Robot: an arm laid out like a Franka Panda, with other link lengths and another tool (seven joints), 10 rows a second.
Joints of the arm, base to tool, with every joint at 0 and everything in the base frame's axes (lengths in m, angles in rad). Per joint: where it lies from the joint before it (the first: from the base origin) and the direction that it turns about. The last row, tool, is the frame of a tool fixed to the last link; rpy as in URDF.
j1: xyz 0.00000 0.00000 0.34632 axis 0 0 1
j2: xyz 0.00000 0.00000 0.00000 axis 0 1 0
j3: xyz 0.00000 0.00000 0.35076 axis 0 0 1
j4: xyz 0.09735 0.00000 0.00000 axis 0 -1 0
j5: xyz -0.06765 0.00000 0.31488 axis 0 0 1
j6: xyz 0.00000 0.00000 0.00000 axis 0 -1 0
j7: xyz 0.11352 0.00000 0.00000 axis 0 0 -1
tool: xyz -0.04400 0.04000 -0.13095 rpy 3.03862 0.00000 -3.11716
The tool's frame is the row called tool.
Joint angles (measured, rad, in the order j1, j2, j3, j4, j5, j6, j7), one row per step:
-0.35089 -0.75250 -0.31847 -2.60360 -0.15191 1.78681 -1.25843
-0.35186 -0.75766 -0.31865 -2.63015 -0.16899 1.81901 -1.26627
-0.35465 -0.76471 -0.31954 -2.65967 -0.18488 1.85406 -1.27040
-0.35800 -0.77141 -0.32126 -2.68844 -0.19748 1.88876 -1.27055
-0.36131 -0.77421 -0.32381 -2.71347 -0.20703 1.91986 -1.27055
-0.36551 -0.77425 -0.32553 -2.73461 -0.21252 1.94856 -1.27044
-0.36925 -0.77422 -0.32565 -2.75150 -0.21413 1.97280 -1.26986
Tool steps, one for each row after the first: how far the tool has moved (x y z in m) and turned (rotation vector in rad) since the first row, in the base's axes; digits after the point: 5 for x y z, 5 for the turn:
-0.00055 -0.00027 -0.00674 -0.01762 -0.00361 0.01554
-0.00172 -0.00001 -0.01408 -0.03418 -0.00959 0.02596
-0.00292 0.00069 -0.02130 -0.04749 -0.01716 0.03066
-0.00371 0.00119 -0.02819 -0.05640 -0.02280 0.03340
-0.00397 0.00162 -0.03428 -0.06238 -0.02864 0.03368
-0.00384 0.00241 -0.03901 -0.06633 -0.03534 0.03280

